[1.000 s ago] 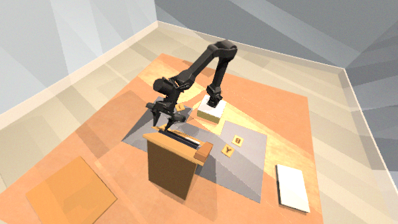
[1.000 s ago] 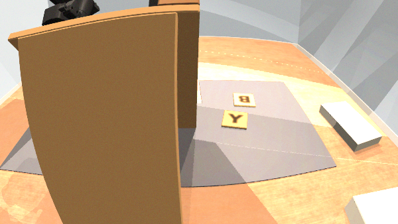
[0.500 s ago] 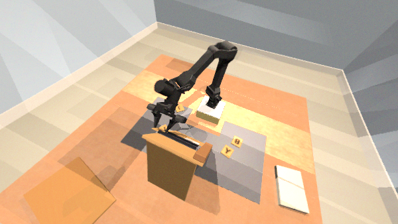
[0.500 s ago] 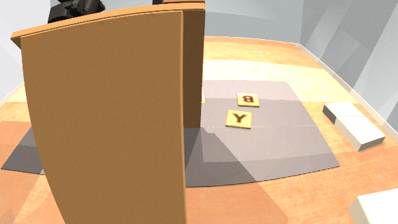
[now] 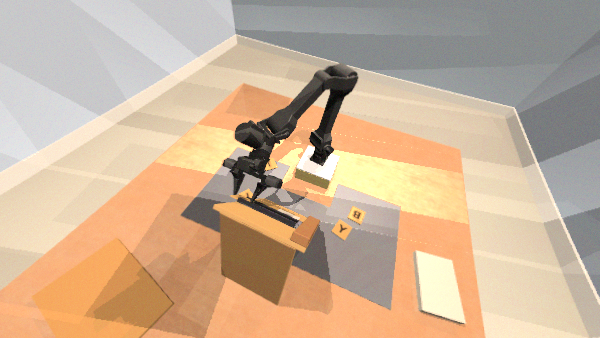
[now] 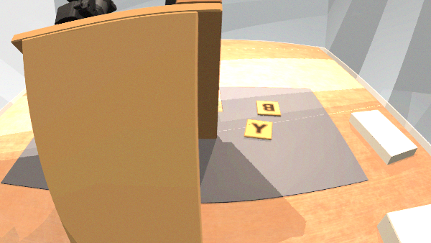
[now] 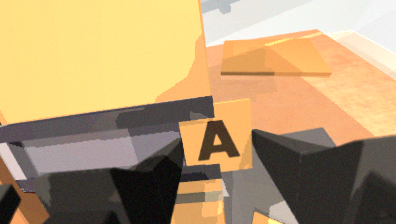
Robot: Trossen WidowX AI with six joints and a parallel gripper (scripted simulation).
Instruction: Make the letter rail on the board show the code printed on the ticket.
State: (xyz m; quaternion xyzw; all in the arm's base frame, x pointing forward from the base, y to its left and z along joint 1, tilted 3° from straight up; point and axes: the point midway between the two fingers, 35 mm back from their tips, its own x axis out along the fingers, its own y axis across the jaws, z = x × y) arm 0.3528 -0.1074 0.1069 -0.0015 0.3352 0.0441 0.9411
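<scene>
Right now the white ticket is 130 mm to the left of my gripper tip, 80 mm below it and 60 mm behind it. Round my gripper tip: grey mat (170 mm below, 170 mm behind, 130 mm to the left); then flat orange panel (380 mm ahead, 190 mm to the right, 170 mm below); then letter tile (right at my gripper tip).
</scene>
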